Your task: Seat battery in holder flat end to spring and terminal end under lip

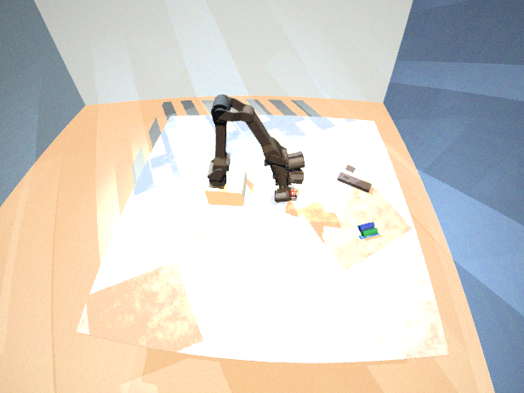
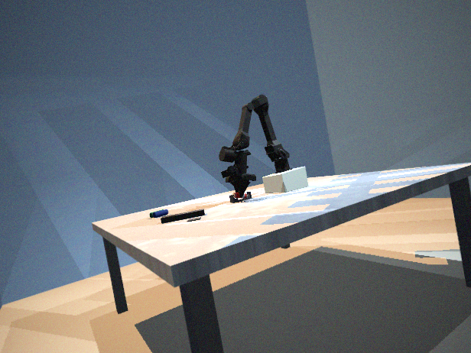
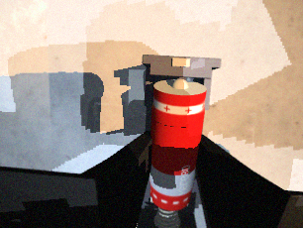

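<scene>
Right now my gripper tip is 10 mm below the white battery. The rest, counted from my gripper tip: dark bar 310 mm ahead, 110 mm to the left.
</scene>
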